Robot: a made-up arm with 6 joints. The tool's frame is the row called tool. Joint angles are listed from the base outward.
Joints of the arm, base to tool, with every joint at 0 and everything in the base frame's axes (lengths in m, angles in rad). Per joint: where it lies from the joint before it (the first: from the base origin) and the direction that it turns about. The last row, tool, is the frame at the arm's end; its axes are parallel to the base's.
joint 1: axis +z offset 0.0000 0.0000 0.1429
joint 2: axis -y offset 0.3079 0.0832 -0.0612
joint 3: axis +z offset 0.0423 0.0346 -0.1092
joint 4: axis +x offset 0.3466 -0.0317 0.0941
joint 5: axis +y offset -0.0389 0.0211 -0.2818
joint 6: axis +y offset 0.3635 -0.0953 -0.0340
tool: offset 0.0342 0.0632 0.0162
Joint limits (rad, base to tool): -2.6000..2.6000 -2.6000..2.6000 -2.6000..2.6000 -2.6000..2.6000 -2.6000..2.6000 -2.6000..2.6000
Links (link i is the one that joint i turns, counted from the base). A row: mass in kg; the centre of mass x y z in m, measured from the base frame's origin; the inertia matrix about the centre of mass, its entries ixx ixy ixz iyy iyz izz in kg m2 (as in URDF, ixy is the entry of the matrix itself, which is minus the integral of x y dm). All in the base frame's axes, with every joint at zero. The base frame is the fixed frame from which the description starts. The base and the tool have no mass.
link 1: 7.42; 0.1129 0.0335 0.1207; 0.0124 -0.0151 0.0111 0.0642 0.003 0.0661
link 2: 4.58; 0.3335 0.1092 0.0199; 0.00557 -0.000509 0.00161 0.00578 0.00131 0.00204
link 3: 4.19; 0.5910 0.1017 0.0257; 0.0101 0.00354 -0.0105 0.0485 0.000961 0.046
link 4: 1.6; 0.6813 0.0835 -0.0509; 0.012 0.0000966 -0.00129 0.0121 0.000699 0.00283
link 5: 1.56; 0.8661 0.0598 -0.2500; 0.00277 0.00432 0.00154 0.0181 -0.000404 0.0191
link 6: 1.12; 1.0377 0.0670 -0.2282; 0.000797 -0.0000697 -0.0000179 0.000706 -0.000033 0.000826
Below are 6 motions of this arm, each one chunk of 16 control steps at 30 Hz.
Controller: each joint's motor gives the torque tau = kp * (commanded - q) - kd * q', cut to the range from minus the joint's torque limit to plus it. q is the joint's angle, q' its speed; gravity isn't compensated. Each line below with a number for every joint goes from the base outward.
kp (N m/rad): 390 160 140 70 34 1.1
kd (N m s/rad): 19 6.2 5.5 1.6 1.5 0.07
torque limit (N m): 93 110 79 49 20 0.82
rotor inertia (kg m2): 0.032 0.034 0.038 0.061 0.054 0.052
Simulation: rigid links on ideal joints. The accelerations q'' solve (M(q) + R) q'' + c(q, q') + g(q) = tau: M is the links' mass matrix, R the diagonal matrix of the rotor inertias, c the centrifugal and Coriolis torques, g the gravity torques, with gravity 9.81 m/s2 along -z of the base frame. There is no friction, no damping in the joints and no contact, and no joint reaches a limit. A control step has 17 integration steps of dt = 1/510 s. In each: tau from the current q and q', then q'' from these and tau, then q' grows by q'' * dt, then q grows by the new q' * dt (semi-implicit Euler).
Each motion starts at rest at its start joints. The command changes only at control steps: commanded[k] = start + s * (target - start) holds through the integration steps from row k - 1 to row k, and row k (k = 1, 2, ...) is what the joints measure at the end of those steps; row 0 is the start. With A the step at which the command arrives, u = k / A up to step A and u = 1 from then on. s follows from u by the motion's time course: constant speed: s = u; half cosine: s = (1 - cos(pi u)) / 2; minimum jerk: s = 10 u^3 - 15 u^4 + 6 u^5; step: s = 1 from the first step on.
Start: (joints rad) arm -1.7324 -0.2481 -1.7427 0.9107 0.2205 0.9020
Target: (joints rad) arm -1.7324 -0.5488 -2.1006 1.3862 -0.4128 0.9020
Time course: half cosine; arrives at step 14
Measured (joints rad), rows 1 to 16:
1: -1.7335 -0.2512 -1.7376 0.9019 0.2260 0.9021
2: -1.7353 -0.2619 -1.7274 0.8849 0.2433 0.9031
3: -1.7362 -0.2813 -1.7185 0.8729 0.2718 0.9072
4: -1.7351 -0.3078 -1.7159 0.8750 0.3057 0.9165
5: -1.7321 -0.3386 -1.7211 0.8940 0.3353 0.9331
6: -1.7276 -0.3704 -1.7334 0.9286 0.3501 0.9586
7: -1.7224 -0.4011 -1.7508 0.9763 0.3415 0.9934
8: -1.7178 -0.4288 -1.7716 1.0351 0.3056 1.0370
9: -1.7146 -0.4524 -1.7951 1.1038 0.2432 1.0879
10: -1.7133 -0.4712 -1.8212 1.1807 0.1594 1.1436
11: -1.7138 -0.4855 -1.8504 1.2616 0.0619 1.2009
12: -1.7153 -0.4962 -1.8833 1.3386 -0.0409 1.2564
13: -1.7173 -0.5046 -1.9201 1.3991 -0.1412 1.3066
14: -1.7197 -0.5109 -1.9602 1.4288 -0.2330 1.3484
15: -1.7234 -0.5150 -2.0011 1.4195 -0.3119 1.3793
16: -1.7295 -0.5162 -2.0394 1.3763 -0.3758 1.3976

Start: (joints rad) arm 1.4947 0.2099 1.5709 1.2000 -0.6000 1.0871
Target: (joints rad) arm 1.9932 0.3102 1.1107 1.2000 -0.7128 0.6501
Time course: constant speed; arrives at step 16
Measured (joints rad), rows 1 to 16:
1: 1.4971 0.2017 1.5685 1.1819 -0.5952 1.0869
2: 1.5067 0.1990 1.5594 1.1495 -0.5826 1.0866
3: 1.5255 0.2044 1.5392 1.1204 -0.5640 1.0865
4: 1.5525 0.2106 1.5083 1.1027 -0.5427 1.0869
5: 1.5855 0.2140 1.4704 1.0978 -0.5233 1.0880
6: 1.6216 0.2145 1.4314 1.1028 -0.5105 1.0894
7: 1.6589 0.2136 1.3959 1.1125 -0.5074 1.0905
8: 1.6962 0.2125 1.3663 1.1225 -0.5138 1.0905
9: 1.7328 0.2119 1.3426 1.1301 -0.5274 1.0887
10: 1.7688 0.2121 1.3227 1.1347 -0.5443 1.0841
11: 1.8043 0.2129 1.3042 1.1371 -0.5607 1.0762
12: 1.8394 0.2141 1.2850 1.1385 -0.5739 1.0646
13: 1.8741 0.2156 1.2640 1.1398 -0.5825 1.0492
14: 1.9082 0.2172 1.2407 1.1410 -0.5868 1.0298
15: 1.9417 0.2187 1.2153 1.1421 -0.5878 1.0068
16: 1.9745 0.2202 1.1883 1.1427 -0.5872 0.9803

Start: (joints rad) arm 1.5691 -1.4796 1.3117 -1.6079 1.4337 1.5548
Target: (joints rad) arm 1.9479 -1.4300 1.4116 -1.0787 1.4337 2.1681
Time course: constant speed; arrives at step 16
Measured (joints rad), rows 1 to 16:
1: 1.5760 -1.4642 1.2992 -1.5909 1.4175 1.5540
2: 1.5905 -1.4417 1.2713 -1.5645 1.3830 1.5511
3: 1.6085 -1.4251 1.2392 -1.5410 1.3498 1.5455
4: 1.6280 -1.4150 1.2119 -1.5194 1.3328 1.5375
5: 1.6482 -1.4088 1.1940 -1.4958 1.3372 1.5284
6: 1.6691 -1.4045 1.1858 -1.4681 1.3589 1.5201
7: 1.6909 -1.4016 1.1853 -1.4360 1.3889 1.5147
8: 1.7141 -1.4001 1.1899 -1.4005 1.4175 1.5138
9: 1.7387 -1.4001 1.1977 -1.3630 1.4378 1.5189
10: 1.7648 -1.4012 1.2077 -1.3242 1.4462 1.5305
11: 1.7919 -1.4029 1.2195 -1.2851 1.4423 1.5488
12: 1.8199 -1.4043 1.2332 -1.2464 1.4284 1.5734
13: 1.8483 -1.4050 1.2488 -1.2088 1.4079 1.6034
14: 1.8766 -1.4044 1.2662 -1.1728 1.3847 1.6382
15: 1.9046 -1.4025 1.2848 -1.1388 1.3619 1.6768
16: 1.9319 -1.3992 1.3038 -1.1071 1.3418 1.7185

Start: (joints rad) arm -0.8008 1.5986 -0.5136 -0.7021 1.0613 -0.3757
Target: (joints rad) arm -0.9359 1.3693 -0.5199 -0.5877 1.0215 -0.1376
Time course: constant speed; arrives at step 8
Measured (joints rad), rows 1 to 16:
1: -0.8012 1.5903 -0.5206 -0.7011 1.0562 -0.3767
2: -0.8051 1.5655 -0.5355 -0.6965 1.0500 -0.3793
3: -0.8151 1.5244 -0.5532 -0.6860 1.0512 -0.3824
4: -0.8307 1.4708 -0.5721 -0.6691 1.0635 -0.3841
5: -0.8498 1.4104 -0.5927 -0.6473 1.0870 -0.3820
6: -0.8700 1.3481 -0.6153 -0.6234 1.1199 -0.3739
7: -0.8897 1.2879 -0.6400 -0.6011 1.1593 -0.3578
8: -0.9080 1.2318 -0.6655 -0.5834 1.2015 -0.3321
9: -0.9225 1.1865 -0.6928 -0.5762 1.2440 -0.2958
10: -0.9314 1.1580 -0.7221 -0.5851 1.2845 -0.2486
11: -0.9354 1.1461 -0.7501 -0.6104 1.3201 -0.1911
12: -0.9368 1.1469 -0.7729 -0.6476 1.3469 -0.1249
13: -0.9378 1.1548 -0.7882 -0.6892 1.3618 -0.0520
14: -0.9399 1.1651 -0.7955 -0.7277 1.3632 0.0256
15: -0.9441 1.1752 -0.7957 -0.7575 1.3516 0.1055
16: -0.9500 1.1844 -0.7903 -0.7756 1.3289 0.1855

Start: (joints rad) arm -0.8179 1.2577 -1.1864 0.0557 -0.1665 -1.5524
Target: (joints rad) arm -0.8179 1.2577 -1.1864 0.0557 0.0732 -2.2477
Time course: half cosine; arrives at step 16
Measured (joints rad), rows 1 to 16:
1: -0.8171 1.2460 -1.1955 0.0620 -0.1693 -1.5523
2: -0.8140 1.2252 -1.2189 0.0635 -0.1681 -1.5527
3: -0.8098 1.2046 -1.2514 0.0472 -0.1552 -1.5549
4: -0.8062 1.1859 -1.2882 0.0148 -0.1286 -1.5602
5: -0.8049 1.1684 -1.3264 -0.0244 -0.0892 -1.5701
6: -0.8065 1.1525 -1.3641 -0.0620 -0.0400 -1.5859
7: -0.8108 1.1389 -1.3993 -0.0940 0.0145 -1.6090
8: -0.8168 1.1280 -1.4299 -0.1199 0.0690 -1.6405
9: -0.8233 1.1196 -1.4539 -0.1406 0.1186 -1.6814
10: -0.8289 1.1134 -1.4703 -0.1566 0.1595 -1.7321
11: -0.8329 1.1094 -1.4789 -0.1677 0.1897 -1.7926
12: -0.8348 1.1075 -1.4805 -0.1729 0.2091 -1.8625
13: -0.8350 1.1080 -1.4760 -0.1714 0.2190 -1.9409
14: -0.8338 1.1107 -1.4665 -0.1631 0.2214 -2.0264
15: -0.8317 1.1155 -1.4531 -0.1487 0.2189 -2.1170
16: -0.8290 1.1220 -1.4365 -0.1298 0.2134 -2.2107

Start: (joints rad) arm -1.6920 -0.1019 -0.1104 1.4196 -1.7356 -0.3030
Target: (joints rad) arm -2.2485 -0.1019 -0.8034 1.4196 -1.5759 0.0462
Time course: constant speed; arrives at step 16
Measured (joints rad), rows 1 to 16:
1: -1.6938 -0.1169 -0.1112 1.4213 -1.7327 -0.3037
2: -1.6991 -0.1533 -0.1172 1.4220 -1.7239 -0.3061
3: -1.7090 -0.2006 -0.1315 1.4175 -1.7089 -0.3104
4: -1.7252 -0.2483 -0.1545 1.4073 -1.6883 -0.3167
5: -1.7487 -0.2881 -0.1859 1.3948 -1.6630 -0.3248
6: -1.7801 -0.3146 -0.2249 1.3844 -1.6341 -0.3340
7: -1.8188 -0.3250 -0.2703 1.3792 -1.6025 -0.3435
8: -1.8638 -0.3195 -0.3208 1.3800 -1.5689 -0.3521
9: -1.9136 -0.3009 -0.3750 1.3853 -1.5344 -0.3584
10: -1.9664 -0.2737 -0.4316 1.3930 -1.5002 -0.3610
11: -2.0202 -0.2434 -0.4895 1.4009 -1.4680 -0.3584
12: -2.0734 -0.2157 -0.5481 1.4073 -1.4398 -0.3493
13: -2.1249 -0.1950 -0.6067 1.4114 -1.4178 -0.3328
14: -2.1736 -0.1841 -0.6643 1.4127 -1.4033 -0.3081
15: -2.2191 -0.1836 -0.7203 1.4112 -1.3969 -0.2752
16: -2.2611 -0.1917 -0.7739 1.4069 -1.3983 -0.2342

